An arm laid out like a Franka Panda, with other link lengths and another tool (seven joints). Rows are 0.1 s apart.
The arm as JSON. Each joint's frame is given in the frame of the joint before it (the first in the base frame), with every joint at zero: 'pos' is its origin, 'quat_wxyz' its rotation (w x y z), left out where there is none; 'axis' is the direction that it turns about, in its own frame. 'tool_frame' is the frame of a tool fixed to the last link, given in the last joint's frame.
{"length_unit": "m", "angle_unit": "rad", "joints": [
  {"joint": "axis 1", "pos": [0.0, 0.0, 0.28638], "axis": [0.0, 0.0, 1.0]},
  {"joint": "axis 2", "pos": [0.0, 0.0, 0.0], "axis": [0.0, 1.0, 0.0]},
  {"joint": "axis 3", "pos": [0.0, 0.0, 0.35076], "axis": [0.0, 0.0, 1.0]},
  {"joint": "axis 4", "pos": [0.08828, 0.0, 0.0], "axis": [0.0, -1.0, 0.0]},
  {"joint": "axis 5", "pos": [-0.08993, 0.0, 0.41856], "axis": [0.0, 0.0, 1.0]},
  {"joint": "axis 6", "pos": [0.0, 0.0, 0.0], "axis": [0.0, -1.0, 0.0]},
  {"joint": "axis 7", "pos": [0.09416, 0.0, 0.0], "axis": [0.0, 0.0, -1.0]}
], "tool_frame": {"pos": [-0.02, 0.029, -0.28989], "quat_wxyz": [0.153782, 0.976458, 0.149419, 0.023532]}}
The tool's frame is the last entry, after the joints.
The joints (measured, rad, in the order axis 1, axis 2, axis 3, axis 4, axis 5, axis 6, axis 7), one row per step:
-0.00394, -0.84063, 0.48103, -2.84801, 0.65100, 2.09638, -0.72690
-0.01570, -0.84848, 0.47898, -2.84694, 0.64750, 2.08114, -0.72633
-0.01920, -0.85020, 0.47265, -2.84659, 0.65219, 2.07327, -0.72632
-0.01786, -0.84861, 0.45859, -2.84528, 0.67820, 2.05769, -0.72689
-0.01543, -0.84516, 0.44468, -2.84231, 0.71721, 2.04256, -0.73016
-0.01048, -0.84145, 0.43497, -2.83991, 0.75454, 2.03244, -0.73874
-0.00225, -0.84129, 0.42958, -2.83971, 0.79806, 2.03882, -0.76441
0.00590, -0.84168, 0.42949, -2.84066, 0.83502, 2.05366, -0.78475
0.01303, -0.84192, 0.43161, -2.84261, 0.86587, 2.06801, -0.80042
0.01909, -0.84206, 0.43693, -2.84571, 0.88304, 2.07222, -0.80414
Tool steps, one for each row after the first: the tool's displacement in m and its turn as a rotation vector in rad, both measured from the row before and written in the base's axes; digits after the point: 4 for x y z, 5 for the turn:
-0.0005, -0.0036, 0.0016, -0.00169, 0.00572, -0.00832
-0.0004, -0.0004, 0.0013, 0.00888, 0.00610, -0.00782
-0.0025, 0.0052, 0.0031, 0.03412, 0.01813, -0.01441
-0.0021, 0.0087, 0.0047, 0.04638, 0.01855, -0.01530
-0.0018, 0.0089, 0.0043, 0.04168, 0.01242, -0.00555
0.0013, 0.0098, 0.0050, 0.04255, -0.01028, 0.00727
0.0026, 0.0083, 0.0037, 0.03153, -0.01665, 0.00434
0.0020, 0.0067, 0.0024, 0.02386, -0.01406, 0.00247
-0.0017, 0.0045, -0.0005, 0.00992, -0.00045, 0.00256

